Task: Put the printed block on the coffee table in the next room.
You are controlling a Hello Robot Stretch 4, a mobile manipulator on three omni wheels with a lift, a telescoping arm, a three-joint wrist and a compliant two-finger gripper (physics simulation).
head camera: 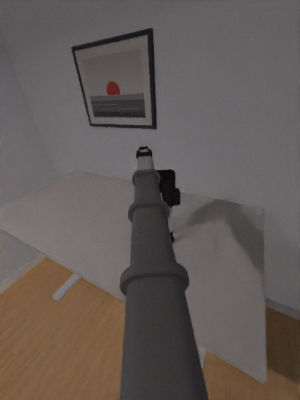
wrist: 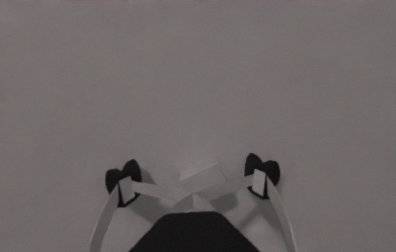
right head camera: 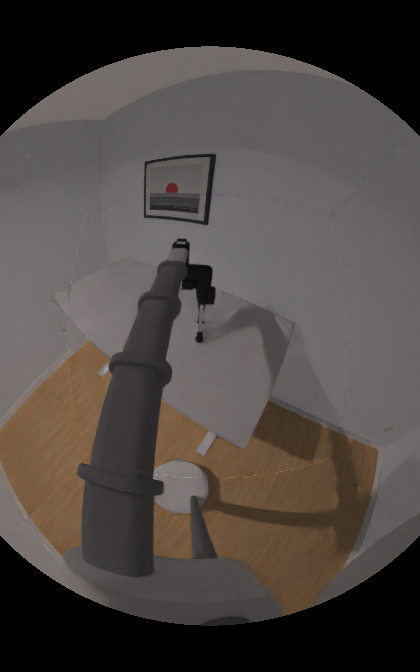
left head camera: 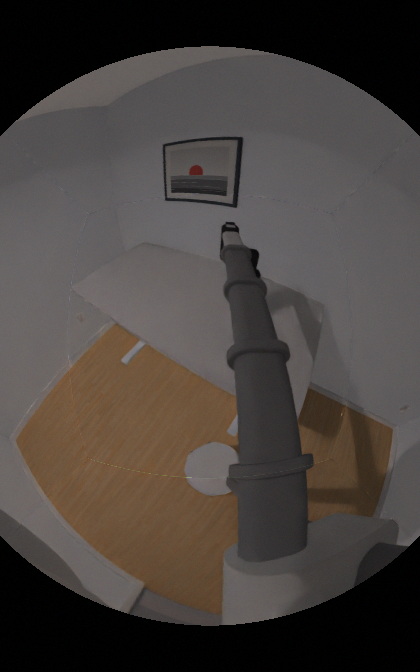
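Observation:
A small pale block, the same grey-white as the surface, lies between the two spread fingers in the wrist view, with a bare gap to each black fingertip. Any print on it is too faint to read. My gripper is open, with its fingertips low over the white table. The wrist body and finger links partly cover the near side of the block. The block cannot be made out in the head views. I cannot tell a separate coffee table in any view.
The extended arm reaches across the table. A framed picture hangs on the wall behind it. A round white disc is low over the wooden floor, before the table. Walls stand close on both sides.

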